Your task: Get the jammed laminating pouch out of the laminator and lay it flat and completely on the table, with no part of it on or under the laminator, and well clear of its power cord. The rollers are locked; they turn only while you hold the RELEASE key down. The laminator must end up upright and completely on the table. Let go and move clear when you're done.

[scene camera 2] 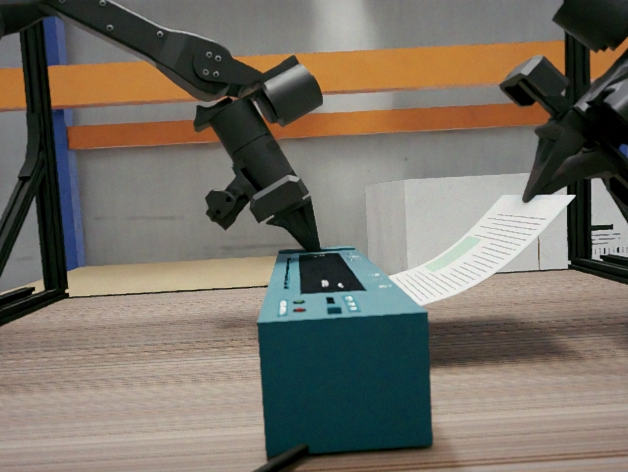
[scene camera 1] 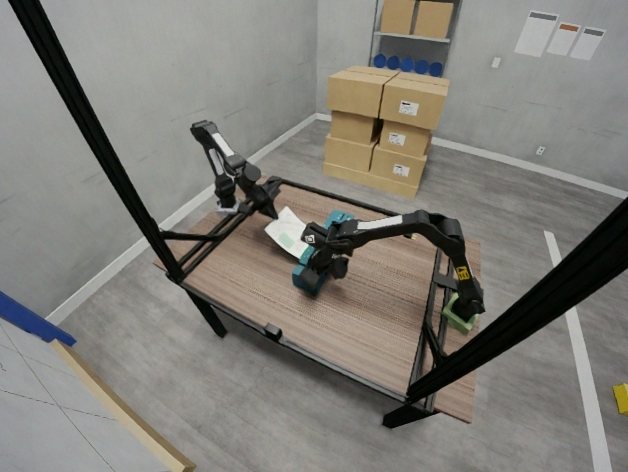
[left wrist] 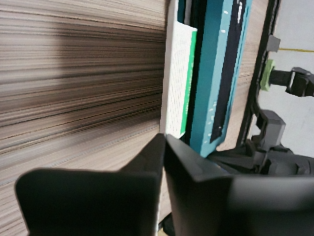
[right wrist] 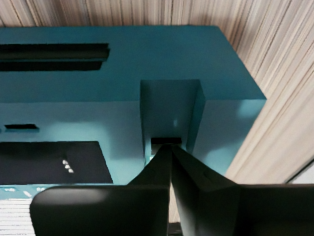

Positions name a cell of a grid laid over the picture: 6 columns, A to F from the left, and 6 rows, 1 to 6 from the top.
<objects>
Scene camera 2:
my left gripper: F3
my right gripper: D4
teal laminator: D5
white lined end: E4
</objects>
